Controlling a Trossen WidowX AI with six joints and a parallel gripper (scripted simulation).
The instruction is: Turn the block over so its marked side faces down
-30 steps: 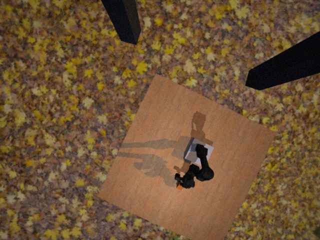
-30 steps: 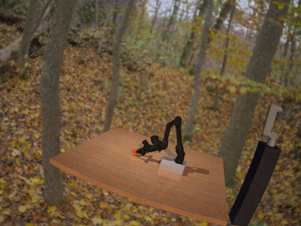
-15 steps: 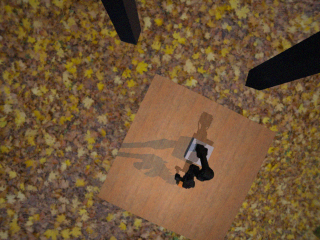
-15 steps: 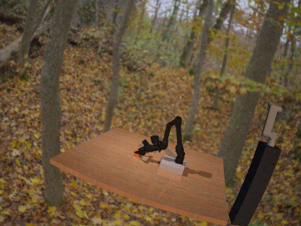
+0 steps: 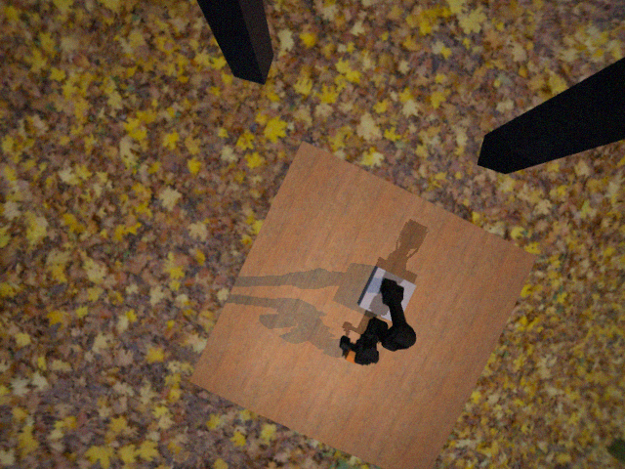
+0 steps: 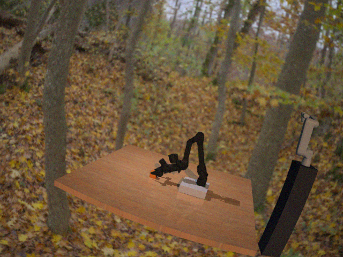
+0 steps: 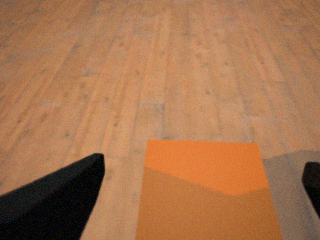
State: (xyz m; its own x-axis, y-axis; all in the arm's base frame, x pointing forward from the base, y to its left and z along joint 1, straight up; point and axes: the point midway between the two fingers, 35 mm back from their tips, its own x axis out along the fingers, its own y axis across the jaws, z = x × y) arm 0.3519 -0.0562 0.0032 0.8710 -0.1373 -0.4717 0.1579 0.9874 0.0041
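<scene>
Right now my gripper tip is 30 mm past the orange block and 20 mm above it.
</scene>
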